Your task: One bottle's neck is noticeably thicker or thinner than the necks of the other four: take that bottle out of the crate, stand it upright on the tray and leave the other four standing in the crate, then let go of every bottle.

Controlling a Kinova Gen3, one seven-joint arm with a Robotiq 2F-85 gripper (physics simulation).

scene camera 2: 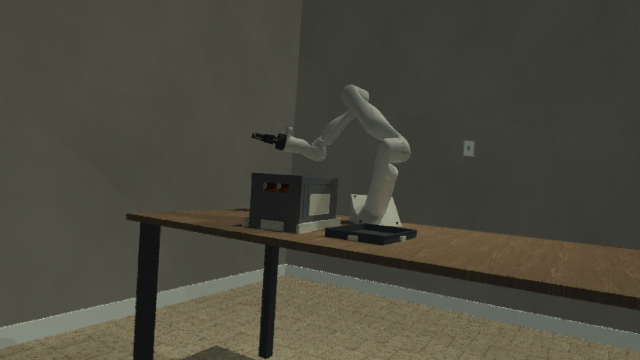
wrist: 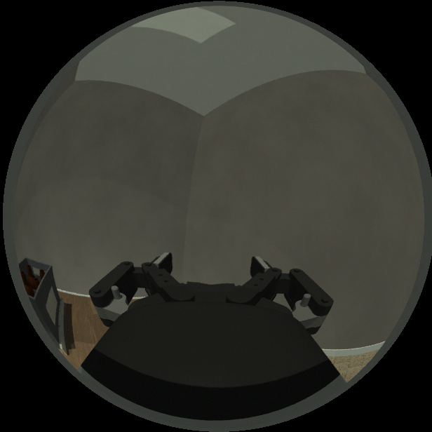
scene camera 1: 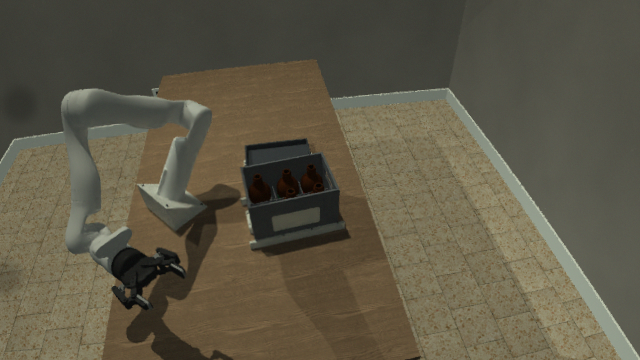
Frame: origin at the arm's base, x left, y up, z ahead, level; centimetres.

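Seen in the pictures: gripper, fingertip midpoint: (scene camera 2: 253, 135) (scene camera 1: 167, 290); arm's base, origin of the base link: (scene camera 2: 375, 208) (scene camera 1: 170, 195).
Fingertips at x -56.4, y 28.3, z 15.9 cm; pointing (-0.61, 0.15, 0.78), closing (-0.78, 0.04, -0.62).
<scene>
Pixels of each thing's middle, then the offset from my fingertips to it. "*": a spot on its surface instead. Level surfaces: height alone.
- dark grey crate, body centre: (scene camera 1: 289, 197) (scene camera 2: 295, 201) dx +47.9, dy -25.7, dz +25.3 cm
- neck, surface spot: (scene camera 1: 290, 193) * dx +42.3, dy -18.1, dz +25.7 cm
- dark tray, body centre: (scene camera 2: 372, 232) (scene camera 1: 278, 159) dx +76.5, dy -33.2, dz +22.0 cm
- wooden table, its level: dy -34.4 cm
A dark grey crate (scene camera 1: 295, 218) (scene camera 2: 276, 207) (wrist: 48, 285) stands on the table. Brown bottles stand in it: three in the far row, at left (scene camera 1: 259, 190), middle (scene camera 1: 287, 184) and right (scene camera 1: 312, 179), and two in the near row, one neck (scene camera 1: 290, 193) near the middle and one (scene camera 1: 318, 187) at right. The near ones are mostly hidden by the crate wall; I cannot tell which neck differs. The dark tray (scene camera 1: 278, 154) (scene camera 2: 370, 234) lies beside the crate, behind it in scene camera 1. My gripper (scene camera 1: 165, 289) (scene camera 2: 253, 136) (wrist: 211, 264) is open and empty, above the table and away from the crate.
The wooden table (scene camera 1: 240, 300) (scene camera 2: 500, 250) carries the crate, the tray and the arm's base (scene camera 1: 172, 207) (scene camera 2: 375, 212). Pale strips (scene camera 1: 300, 236) (scene camera 2: 318, 225) run along the crate's foot. The crate's walls rise around the bottles. Walls of the room stand beyond the table.
</scene>
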